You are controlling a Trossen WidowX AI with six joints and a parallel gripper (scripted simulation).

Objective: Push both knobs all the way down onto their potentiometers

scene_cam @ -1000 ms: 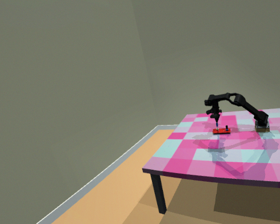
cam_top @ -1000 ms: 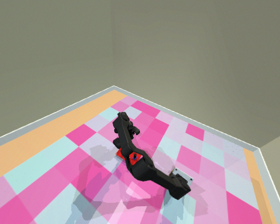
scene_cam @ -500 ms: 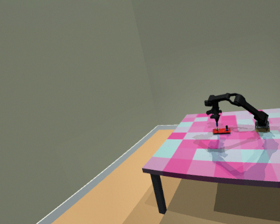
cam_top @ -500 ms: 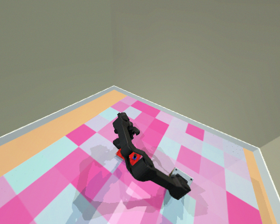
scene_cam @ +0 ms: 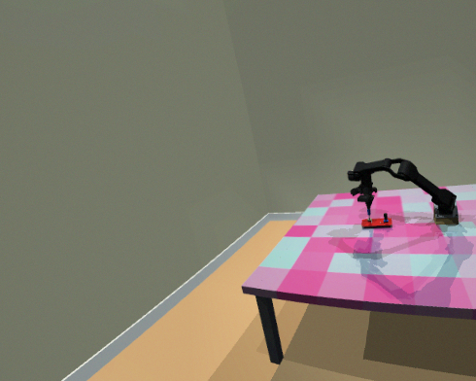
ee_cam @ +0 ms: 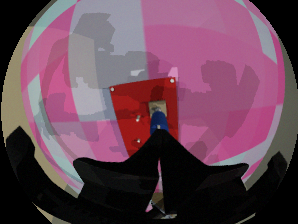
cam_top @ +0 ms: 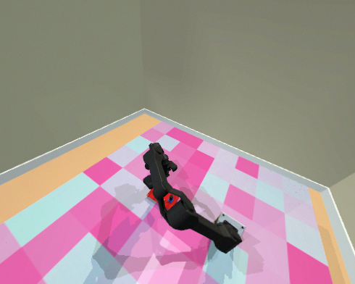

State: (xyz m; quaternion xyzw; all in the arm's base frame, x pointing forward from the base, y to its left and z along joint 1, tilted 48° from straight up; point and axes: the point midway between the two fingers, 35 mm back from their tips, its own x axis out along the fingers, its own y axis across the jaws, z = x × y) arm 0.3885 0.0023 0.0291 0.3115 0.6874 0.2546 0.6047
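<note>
My gripper tip is now 10 mm above the blue knob.
</note>
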